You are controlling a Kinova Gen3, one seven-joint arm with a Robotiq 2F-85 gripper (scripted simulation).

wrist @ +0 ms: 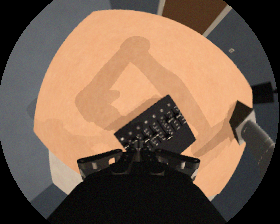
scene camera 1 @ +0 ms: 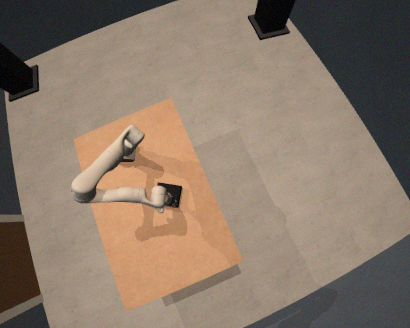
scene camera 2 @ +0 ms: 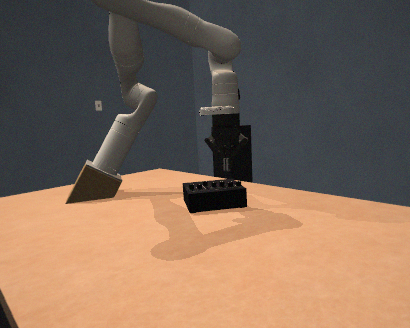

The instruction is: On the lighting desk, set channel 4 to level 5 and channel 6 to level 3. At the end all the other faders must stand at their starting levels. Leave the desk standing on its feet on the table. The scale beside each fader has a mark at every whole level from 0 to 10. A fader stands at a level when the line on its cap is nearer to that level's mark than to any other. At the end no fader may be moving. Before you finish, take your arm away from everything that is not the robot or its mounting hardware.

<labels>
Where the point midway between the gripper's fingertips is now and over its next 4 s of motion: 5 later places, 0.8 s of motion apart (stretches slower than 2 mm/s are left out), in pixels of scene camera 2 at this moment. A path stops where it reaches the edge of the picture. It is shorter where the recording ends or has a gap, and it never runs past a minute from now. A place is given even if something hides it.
My gripper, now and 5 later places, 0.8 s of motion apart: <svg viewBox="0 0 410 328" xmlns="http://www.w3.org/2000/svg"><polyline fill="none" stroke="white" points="227,171 230,172 231,173 232,176 232,180 232,183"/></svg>
</labels>
